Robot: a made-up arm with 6 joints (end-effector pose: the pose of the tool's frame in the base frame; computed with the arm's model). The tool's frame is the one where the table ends. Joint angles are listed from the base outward.
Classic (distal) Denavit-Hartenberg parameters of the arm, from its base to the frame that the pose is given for. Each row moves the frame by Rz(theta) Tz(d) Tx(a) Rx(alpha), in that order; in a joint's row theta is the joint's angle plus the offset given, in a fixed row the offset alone. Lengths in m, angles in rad.
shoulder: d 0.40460  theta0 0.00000  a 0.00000  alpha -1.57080
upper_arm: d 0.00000  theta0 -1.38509  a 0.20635  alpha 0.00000
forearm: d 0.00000  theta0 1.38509  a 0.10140  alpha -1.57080
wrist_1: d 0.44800  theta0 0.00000  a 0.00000  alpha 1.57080
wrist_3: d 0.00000  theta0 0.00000  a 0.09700  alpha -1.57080
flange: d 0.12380  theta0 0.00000  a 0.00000  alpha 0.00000
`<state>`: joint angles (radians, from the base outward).
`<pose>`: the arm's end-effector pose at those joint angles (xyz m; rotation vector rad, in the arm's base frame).
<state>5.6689 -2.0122 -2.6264 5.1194 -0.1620 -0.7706</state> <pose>-0.5627 0.5269 0.2465 -1.3132 -0.8653 0.3544</pose>
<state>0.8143 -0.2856 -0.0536 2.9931 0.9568 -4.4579</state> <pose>0.2123 0.2348 0.0941 0.9403 2.1235 1.7126</pose>
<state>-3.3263 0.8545 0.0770 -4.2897 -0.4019 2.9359</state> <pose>0.2351 0.0838 0.1603 -1.2944 1.5952 -0.5854</pose>
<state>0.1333 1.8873 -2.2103 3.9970 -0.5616 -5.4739</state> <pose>0.3261 0.1565 -0.1686 -1.8488 -2.0605 -0.3085</pose>
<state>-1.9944 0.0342 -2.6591 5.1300 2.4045 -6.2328</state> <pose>-0.2195 -0.1421 0.9915 0.1564 -2.5542 -0.5759</pose>
